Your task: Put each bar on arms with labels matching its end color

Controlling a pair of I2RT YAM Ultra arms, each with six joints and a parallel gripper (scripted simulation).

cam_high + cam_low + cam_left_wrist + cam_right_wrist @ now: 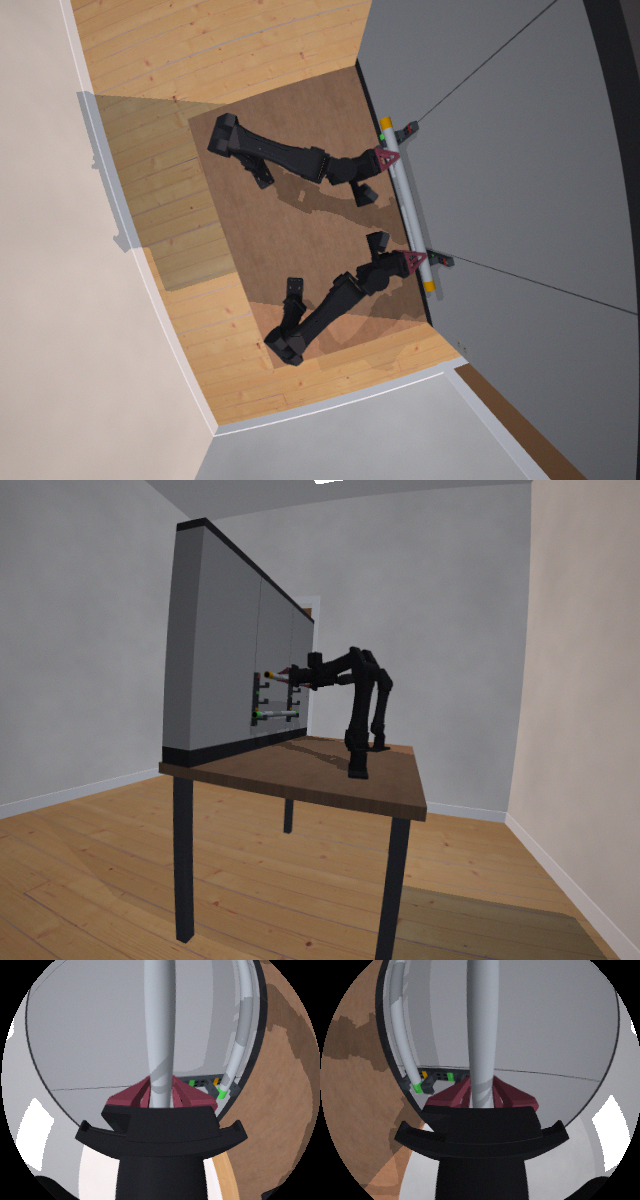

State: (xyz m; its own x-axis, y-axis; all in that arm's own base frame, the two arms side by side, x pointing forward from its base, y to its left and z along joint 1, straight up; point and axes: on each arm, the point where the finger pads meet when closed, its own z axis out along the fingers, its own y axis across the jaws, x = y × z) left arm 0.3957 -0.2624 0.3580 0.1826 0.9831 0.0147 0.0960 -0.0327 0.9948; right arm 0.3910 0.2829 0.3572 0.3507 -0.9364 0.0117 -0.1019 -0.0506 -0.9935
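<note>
Now: right hand 15 cm to the right of the metal bar. Also, from my right hand: green-ended bar: 5 cm ahead, 16 cm to the left, 18 cm below; then grey wall panel: 14 cm ahead, 18 cm to the left, 7 cm above.
My left gripper is now 10 mm short of the metal bar and 150 mm to the left of it. The rest, counted from my left hand: green-ended bar (60 mm ahead, 130 mm to the right, 180 mm below); then grey wall panel (160 mm ahead, 120 mm to the right, 70 mm above).
</note>
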